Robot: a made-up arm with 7 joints. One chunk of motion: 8 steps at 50 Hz.
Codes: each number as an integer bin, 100 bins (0 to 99) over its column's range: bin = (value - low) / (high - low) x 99, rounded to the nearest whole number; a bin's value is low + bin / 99 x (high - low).
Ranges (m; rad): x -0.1..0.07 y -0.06..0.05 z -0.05..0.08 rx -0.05..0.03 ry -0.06..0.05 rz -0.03..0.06
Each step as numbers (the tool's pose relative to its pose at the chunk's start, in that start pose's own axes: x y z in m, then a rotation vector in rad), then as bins.
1 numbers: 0.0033 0.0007 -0.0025 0.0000 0.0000 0.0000
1 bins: 60 55 36 62 54 33
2 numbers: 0.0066 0.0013 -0.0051 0.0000 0.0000 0.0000
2 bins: 62 55 34 62 54 33
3 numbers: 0.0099 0.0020 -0.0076 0.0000 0.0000 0.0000
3 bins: 64 56 32 62 54 33
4 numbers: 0.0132 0.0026 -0.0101 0.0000 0.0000 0.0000
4 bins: 66 56 30 62 54 33
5 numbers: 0.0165 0.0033 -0.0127 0.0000 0.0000 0.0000
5 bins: 68 57 28 62 54 33
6 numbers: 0.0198 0.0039 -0.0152 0.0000 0.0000 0.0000
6 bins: 70 58 27 62 54 33
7 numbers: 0.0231 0.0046 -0.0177 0.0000 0.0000 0.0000
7 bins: 72 58 25 62 54 33
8 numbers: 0.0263 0.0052 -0.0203 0.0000 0.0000 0.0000
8 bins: 74 59 23 62 54 33
